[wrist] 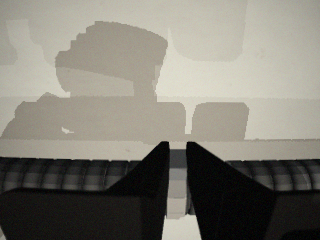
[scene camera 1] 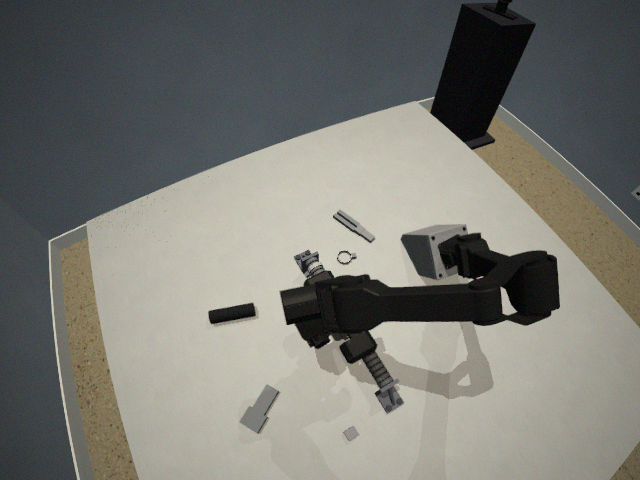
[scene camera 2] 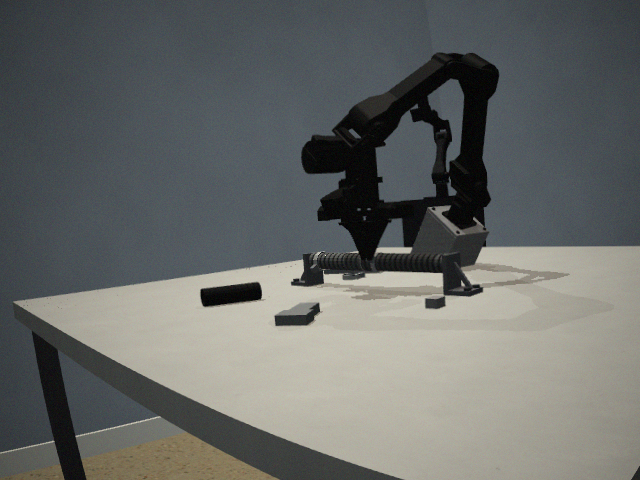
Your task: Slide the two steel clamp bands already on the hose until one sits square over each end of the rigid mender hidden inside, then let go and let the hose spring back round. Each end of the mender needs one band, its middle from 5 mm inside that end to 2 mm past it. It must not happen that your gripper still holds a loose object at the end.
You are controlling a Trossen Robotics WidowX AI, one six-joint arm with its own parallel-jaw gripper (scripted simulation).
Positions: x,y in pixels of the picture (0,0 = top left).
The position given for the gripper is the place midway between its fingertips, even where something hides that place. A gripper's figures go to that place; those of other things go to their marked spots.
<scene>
The gripper (wrist: 177,149) is 11 cm from the lens. A steel clamp band (wrist: 176,200) is 12 cm from the lens.
</scene>
